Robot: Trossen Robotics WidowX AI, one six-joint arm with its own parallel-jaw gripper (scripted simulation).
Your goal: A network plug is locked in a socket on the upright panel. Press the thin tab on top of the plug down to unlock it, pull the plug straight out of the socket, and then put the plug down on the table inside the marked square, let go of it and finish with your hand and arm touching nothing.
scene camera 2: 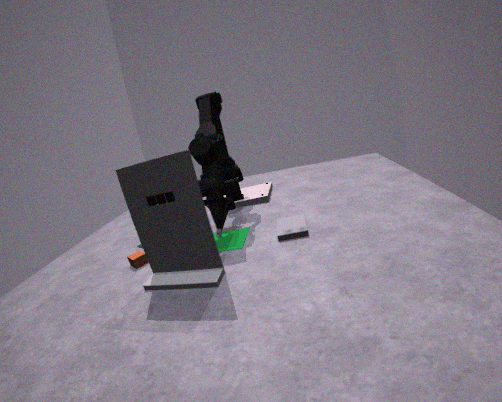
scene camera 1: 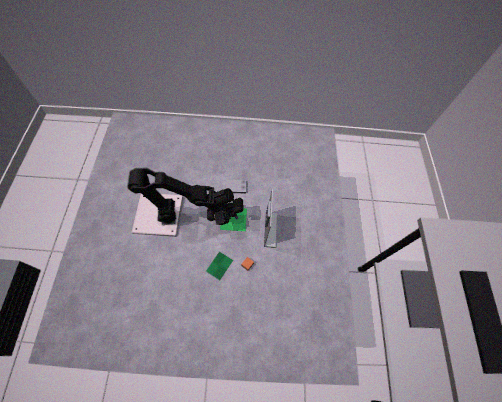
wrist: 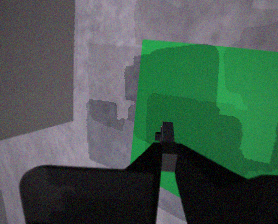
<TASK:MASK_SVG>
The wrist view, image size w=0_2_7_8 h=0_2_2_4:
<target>my gripper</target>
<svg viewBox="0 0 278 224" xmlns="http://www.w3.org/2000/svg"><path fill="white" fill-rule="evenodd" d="M177 143L178 156L175 177L187 224L278 224L278 175L262 174L247 179L215 161L207 159L189 147ZM161 143L154 142L125 169L85 168L65 165L42 165L30 169L22 176L19 183L19 195L22 201L26 224L156 224L163 153Z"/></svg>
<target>grey network plug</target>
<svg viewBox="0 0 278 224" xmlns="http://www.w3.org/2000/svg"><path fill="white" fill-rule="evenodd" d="M163 122L160 132L155 132L155 141L161 143L163 150L161 172L175 173L178 153L177 143L174 139L173 122Z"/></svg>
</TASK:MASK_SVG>
